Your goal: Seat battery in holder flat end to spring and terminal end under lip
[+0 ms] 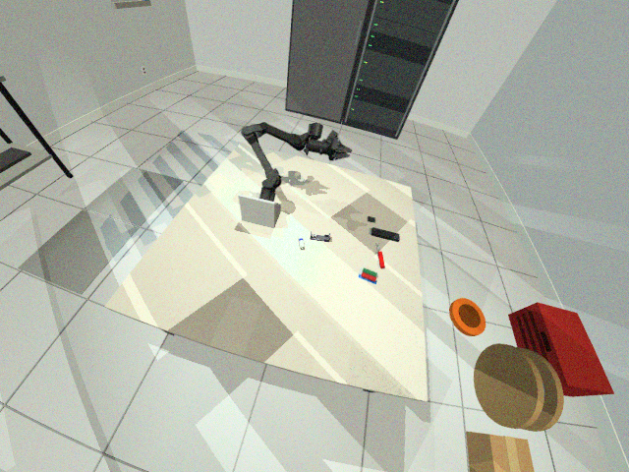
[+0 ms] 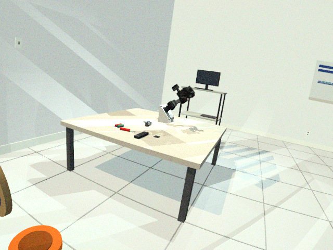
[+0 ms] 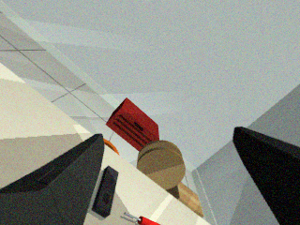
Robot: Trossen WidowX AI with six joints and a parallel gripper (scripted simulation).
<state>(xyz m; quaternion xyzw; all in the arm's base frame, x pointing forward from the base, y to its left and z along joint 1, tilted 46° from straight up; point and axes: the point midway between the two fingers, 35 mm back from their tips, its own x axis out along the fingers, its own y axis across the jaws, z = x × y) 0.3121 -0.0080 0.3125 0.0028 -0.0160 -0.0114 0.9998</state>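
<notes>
My gripper tip is now 34 cm above the grey battery, 33 cm to the left of it and 14 cm past it. Also, from my gripper tip: small black piece: 35 cm below, 23 cm ahead, 5 cm to the right; then red screwdriver: 34 cm below, 29 cm to the right, 27 cm ahead; then black remote: 34 cm below, 31 cm ahead, 15 cm to the right.
</notes>
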